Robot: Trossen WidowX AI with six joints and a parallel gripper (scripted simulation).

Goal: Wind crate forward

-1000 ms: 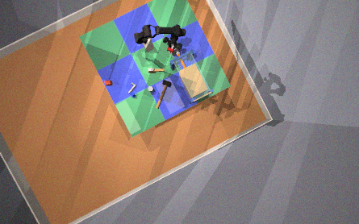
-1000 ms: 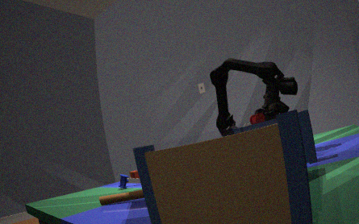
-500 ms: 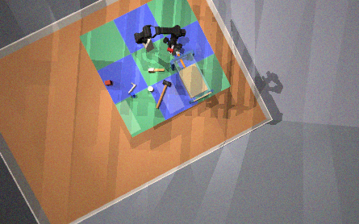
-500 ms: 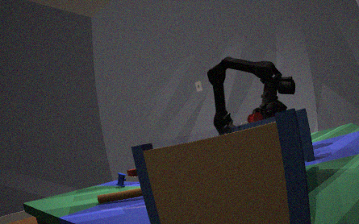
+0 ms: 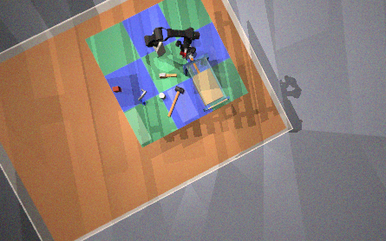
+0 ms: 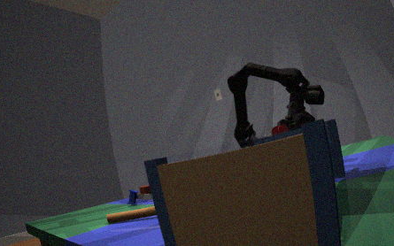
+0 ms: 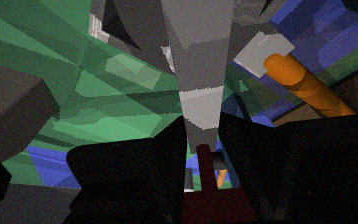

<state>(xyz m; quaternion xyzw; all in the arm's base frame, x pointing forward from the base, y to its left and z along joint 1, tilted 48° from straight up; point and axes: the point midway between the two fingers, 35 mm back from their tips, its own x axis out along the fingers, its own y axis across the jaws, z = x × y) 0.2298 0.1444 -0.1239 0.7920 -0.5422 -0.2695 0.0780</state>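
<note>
Right now my gripper tip is 50 mm below the red grip, 20 mm to the left of it and 20 mm short of it. Also, from my gripper tip: blue-framed guard cubby: 360 mm ahead, 30 mm to the left, 30 mm below; winch: 80 mm below, 60 mm behind, 50 mm to the left; blue piece: 610 mm to the right, 150 mm ahead, 80 mm below.
</note>
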